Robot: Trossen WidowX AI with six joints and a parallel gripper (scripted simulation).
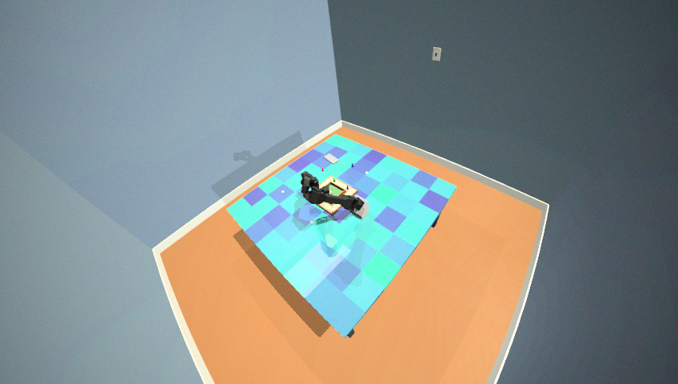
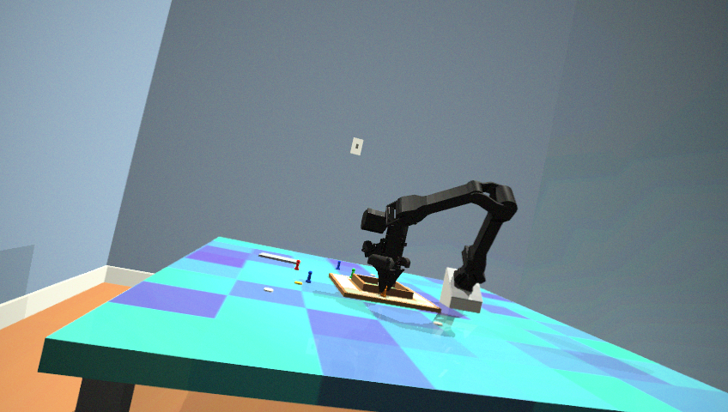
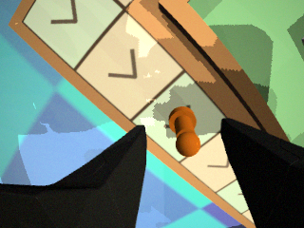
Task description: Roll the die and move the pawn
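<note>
The orange pawn is right at my gripper tip. Round my gripper tip: green felt tray: 1 cm behind, 11 cm to the right, 2 cm below; then green pawn: 7 cm ahead, 21 cm to the right; then die: 1 cm behind, 10 cm to the right.
</note>
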